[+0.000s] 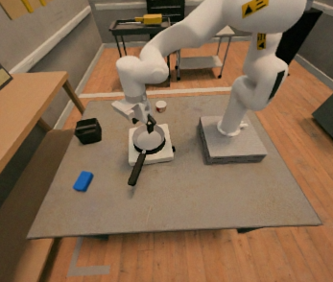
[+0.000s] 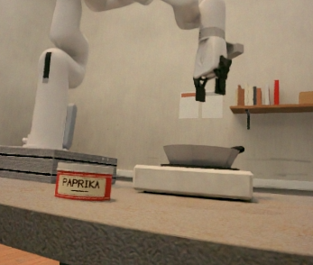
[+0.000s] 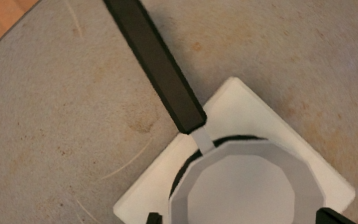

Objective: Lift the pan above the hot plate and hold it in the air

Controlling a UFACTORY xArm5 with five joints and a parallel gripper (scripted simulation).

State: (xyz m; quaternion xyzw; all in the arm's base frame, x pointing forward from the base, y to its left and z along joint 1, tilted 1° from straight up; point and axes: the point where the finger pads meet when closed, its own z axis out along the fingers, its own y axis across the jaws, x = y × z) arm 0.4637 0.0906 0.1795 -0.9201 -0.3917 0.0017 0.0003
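Right now the grey pan is 17 cm below my hand, 1 cm to the right of it and 1 cm ahead of it. Also, from my hand: blue block 33 cm ahead, 24 cm below, 12 cm to the left; then white hot plate 23 cm below, 7 cm to the right, 2 cm behind.
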